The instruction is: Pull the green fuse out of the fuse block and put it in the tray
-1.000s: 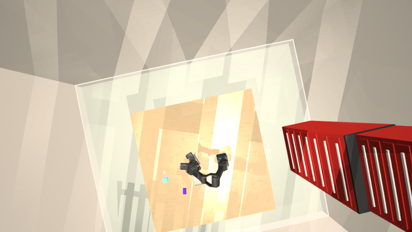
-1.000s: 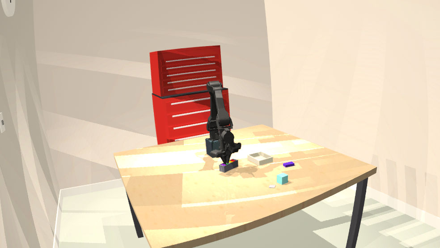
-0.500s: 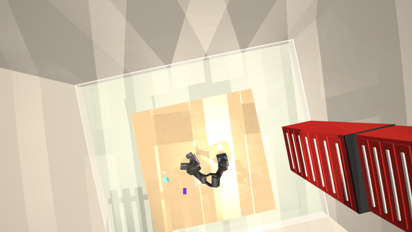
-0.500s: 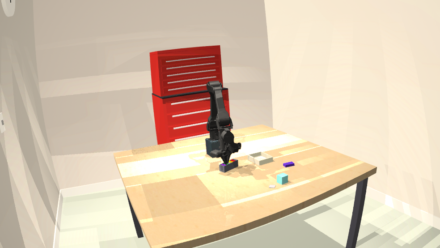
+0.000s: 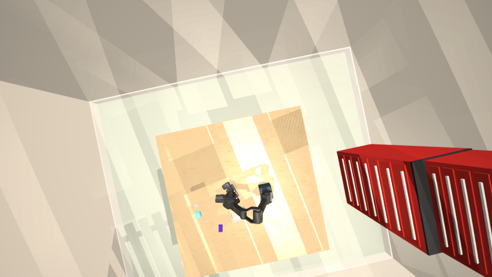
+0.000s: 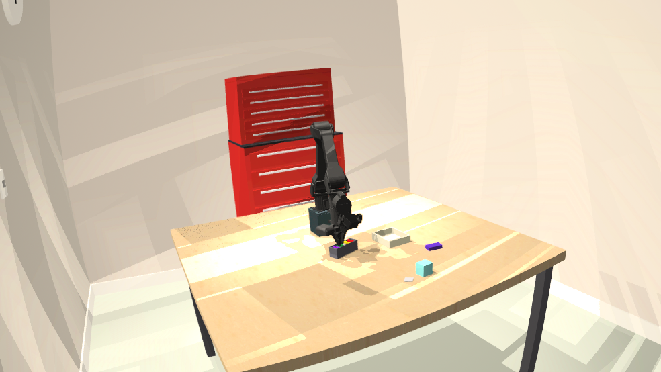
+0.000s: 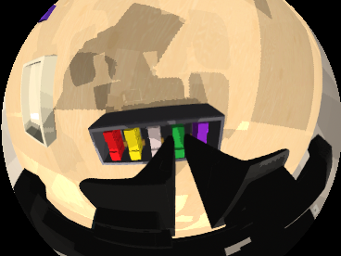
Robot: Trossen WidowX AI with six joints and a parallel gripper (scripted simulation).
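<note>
The white tray is 3 cm ahead of my gripper tip, 23 cm to the left of it and 3 cm below it. Also, from my gripper tip: cyan cube (35 cm ahead, 10 cm to the left, 2 cm below); purple flat block (22 cm ahead, 29 cm to the left, 3 cm below); green fuse (1 cm below).
</note>
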